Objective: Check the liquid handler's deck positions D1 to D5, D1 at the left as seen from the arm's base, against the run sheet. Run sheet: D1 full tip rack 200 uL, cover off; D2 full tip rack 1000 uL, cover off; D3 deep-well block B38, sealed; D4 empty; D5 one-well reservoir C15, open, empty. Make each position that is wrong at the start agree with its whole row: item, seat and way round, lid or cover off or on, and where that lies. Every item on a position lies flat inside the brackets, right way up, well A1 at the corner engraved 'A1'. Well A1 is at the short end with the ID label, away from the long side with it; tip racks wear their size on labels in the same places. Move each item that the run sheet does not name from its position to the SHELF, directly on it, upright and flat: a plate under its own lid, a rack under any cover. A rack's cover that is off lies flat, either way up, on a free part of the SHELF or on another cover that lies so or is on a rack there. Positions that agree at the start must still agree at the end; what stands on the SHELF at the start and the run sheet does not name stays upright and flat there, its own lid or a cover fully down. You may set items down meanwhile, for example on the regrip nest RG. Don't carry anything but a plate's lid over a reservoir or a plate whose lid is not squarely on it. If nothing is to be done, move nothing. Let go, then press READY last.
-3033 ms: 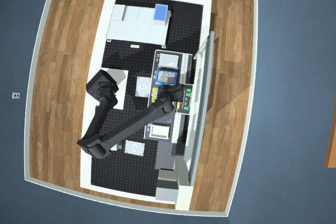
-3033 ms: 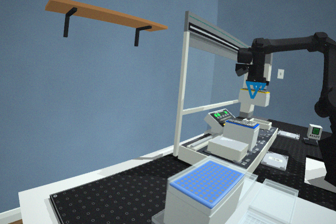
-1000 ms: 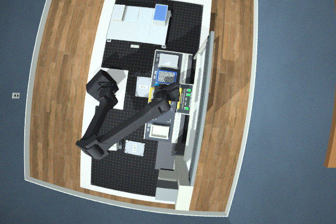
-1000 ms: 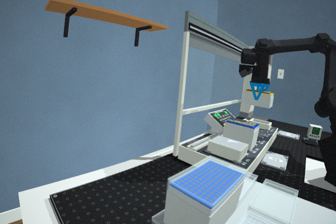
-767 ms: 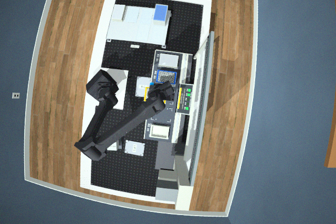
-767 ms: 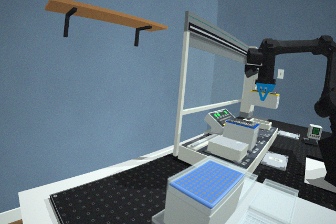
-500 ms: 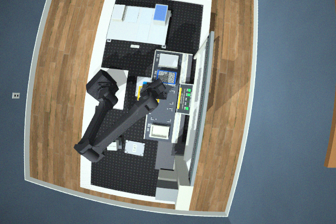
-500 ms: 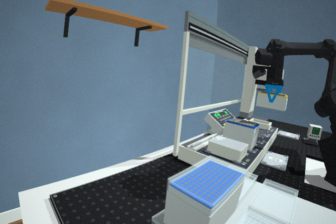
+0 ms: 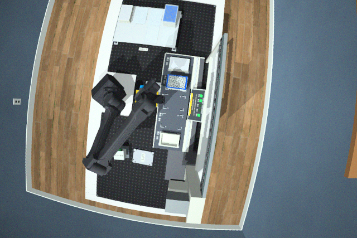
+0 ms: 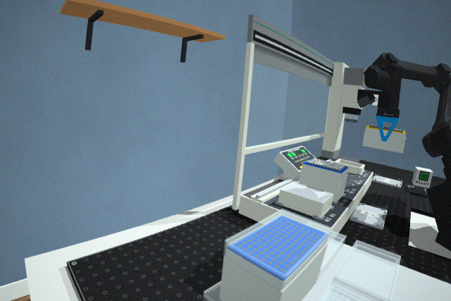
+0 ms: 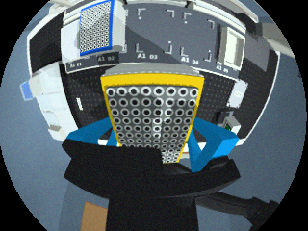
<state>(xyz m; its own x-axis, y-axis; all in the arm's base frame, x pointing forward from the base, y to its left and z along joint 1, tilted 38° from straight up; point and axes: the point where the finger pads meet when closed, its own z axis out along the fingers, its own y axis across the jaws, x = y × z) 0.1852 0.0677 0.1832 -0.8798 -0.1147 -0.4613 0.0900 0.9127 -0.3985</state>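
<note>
My gripper is now 110 mm short of the white reservoir, 270 mm to the left of it and 190 mm above it. The rest, counted from my hand: regrip nest (50 mm to the left, 250 mm below); then blue-rimmed tip rack (160 mm ahead, 100 mm to the left, 130 mm below); then yellow-rimmed tip rack (10 mm behind, 10 mm above).
</note>
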